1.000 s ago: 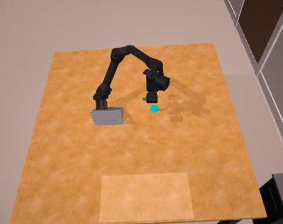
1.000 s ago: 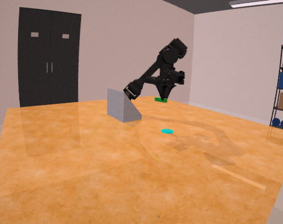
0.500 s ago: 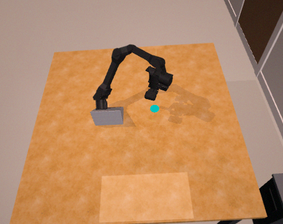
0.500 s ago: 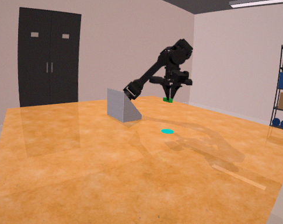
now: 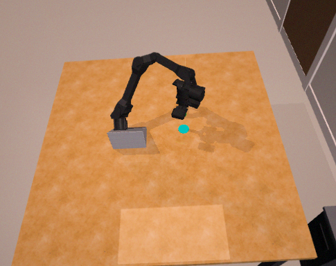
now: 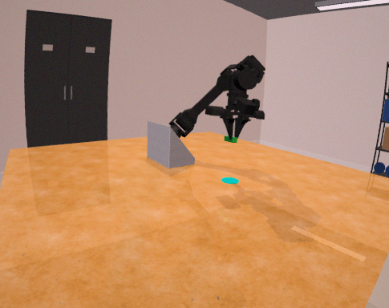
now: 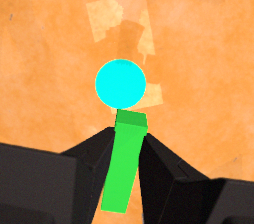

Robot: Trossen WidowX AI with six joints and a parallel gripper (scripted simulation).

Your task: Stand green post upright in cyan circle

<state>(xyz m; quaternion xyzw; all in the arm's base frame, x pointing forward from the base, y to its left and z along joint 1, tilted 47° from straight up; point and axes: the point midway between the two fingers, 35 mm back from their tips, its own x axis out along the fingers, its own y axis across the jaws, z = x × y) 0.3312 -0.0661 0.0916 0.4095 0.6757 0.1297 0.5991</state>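
The cyan circle is 14 cm below my gripper tip. Also, from my gripper tip: green post (2 cm behind, 1 cm to the left).
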